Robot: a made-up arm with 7 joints.
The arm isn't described. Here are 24 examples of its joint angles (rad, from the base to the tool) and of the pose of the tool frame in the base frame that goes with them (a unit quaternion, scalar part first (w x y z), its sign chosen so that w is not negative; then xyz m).
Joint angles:
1: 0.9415 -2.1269 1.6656 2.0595 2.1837 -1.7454 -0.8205
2: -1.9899 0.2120 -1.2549 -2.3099 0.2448 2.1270 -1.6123
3: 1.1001 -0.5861 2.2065 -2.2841 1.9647 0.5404 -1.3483
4: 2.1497 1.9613 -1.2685 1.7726 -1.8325 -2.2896 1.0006
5: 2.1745 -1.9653 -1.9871 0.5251 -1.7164 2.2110 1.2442
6: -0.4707 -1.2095 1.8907 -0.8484 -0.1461 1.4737 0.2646
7: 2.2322 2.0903 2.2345 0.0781 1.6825 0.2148 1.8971
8: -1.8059 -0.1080 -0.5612 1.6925 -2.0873 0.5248 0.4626
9: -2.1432 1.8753 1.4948 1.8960 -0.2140 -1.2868 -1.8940
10: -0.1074 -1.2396 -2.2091 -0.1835 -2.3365 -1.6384 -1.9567
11: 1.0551 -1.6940 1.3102 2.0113 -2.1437 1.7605 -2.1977
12: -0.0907 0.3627 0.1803 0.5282 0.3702 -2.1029 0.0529
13: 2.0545 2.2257 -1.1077 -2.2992 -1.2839 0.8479 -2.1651
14: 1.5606 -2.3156 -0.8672 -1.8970 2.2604 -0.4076 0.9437
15: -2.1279 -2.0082 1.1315 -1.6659 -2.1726 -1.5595 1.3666
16: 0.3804 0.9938 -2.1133 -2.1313 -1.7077 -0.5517 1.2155
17: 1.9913 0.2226 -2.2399 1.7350 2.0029 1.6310 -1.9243
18: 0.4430 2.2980 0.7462 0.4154 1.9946 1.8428 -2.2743
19: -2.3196 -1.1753 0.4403 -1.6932 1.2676 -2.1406 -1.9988
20: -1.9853 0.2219 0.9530 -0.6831 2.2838 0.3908 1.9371
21: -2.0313 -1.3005 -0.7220 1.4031 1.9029 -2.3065 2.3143
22: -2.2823 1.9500 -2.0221 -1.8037 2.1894 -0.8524 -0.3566
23: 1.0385 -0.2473 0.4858 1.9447 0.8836 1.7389 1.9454
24: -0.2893 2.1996 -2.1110 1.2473 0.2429 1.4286 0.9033
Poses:
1: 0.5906 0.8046 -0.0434 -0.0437 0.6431 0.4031 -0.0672
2: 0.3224 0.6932 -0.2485 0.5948 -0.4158 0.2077 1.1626
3: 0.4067 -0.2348 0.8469 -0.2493 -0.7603 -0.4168 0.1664
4: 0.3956 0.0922 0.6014 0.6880 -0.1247 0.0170 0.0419
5: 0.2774 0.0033 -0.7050 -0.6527 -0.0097 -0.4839 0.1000
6: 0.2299 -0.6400 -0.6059 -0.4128 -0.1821 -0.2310 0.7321
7: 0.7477 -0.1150 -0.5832 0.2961 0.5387 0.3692 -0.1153
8: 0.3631 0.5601 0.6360 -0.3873 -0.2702 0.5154 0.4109
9: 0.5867 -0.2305 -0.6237 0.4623 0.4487 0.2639 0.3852
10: 0.5331 -0.4873 0.6824 -0.1127 -0.3985 -0.4497 0.1174
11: 0.0845 -0.7677 0.3881 -0.5029 -0.2319 -0.4790 0.4353
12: 0.1023 -0.0487 -0.9680 -0.2241 -0.4437 -0.3993 0.8082
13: 0.2233 -0.1737 -0.2295 0.9313 0.0745 0.4999 -0.3873
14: 0.0716 -0.2548 0.7274 0.6331 0.2923 -0.5677 -0.2232
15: 0.8502 0.4995 0.1496 0.0723 -0.1010 0.6370 -0.2637
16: 0.9843 0.0241 -0.1397 0.1052 0.1254 0.1044 0.0172
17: 0.3249 0.1277 0.0332 0.9365 -0.6849 0.2479 0.3134
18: 0.7798 0.2538 0.4831 -0.3069 -0.1272 0.4903 -0.5201
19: 0.7955 -0.1350 -0.3577 0.4700 0.1557 0.9099 0.1523
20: 0.4720 0.1102 0.5589 0.6728 -0.1278 -0.4485 0.5076
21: 0.0410 -0.6208 -0.7086 0.3330 0.3842 0.3373 0.4284
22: 0.4821 -0.4270 -0.1069 -0.7575 -0.4552 -0.7528 0.3846
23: 0.6980 0.0278 -0.6221 0.3536 0.4037 0.1860 0.2683
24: 0.6610 -0.4249 -0.4071 -0.4657 -0.4218 -0.6455 0.1169
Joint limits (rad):
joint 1: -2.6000..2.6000
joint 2: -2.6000..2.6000
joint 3: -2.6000..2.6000
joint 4: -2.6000..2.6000
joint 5: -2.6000..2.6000
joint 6: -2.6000..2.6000
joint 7: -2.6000..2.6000
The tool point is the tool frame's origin. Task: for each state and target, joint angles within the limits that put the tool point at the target. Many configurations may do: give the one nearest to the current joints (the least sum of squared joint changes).
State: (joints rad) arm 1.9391 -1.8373 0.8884 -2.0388 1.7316 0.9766 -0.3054
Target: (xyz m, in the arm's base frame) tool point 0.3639 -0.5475 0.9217
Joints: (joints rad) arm 1.2889 -1.0987 0.3087 -1.7881 1.9198 1.1668 -0.5560
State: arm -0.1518 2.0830 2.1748 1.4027 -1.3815 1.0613 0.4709
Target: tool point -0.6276 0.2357 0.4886
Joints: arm -0.0540 2.2482 2.2877 1.2256 -1.2908 1.0102 0.5249
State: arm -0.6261 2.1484 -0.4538 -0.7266 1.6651 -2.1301 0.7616
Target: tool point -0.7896 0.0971 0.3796
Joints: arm -0.5176 1.8412 -1.2177 -0.8315 1.6784 -2.6000 0.8376
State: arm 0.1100 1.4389 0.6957 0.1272 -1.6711 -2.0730 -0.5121
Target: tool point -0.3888 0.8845 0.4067
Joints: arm 0.6742 1.5100 0.2077 0.1801 -1.8759 -1.7019 -0.5122
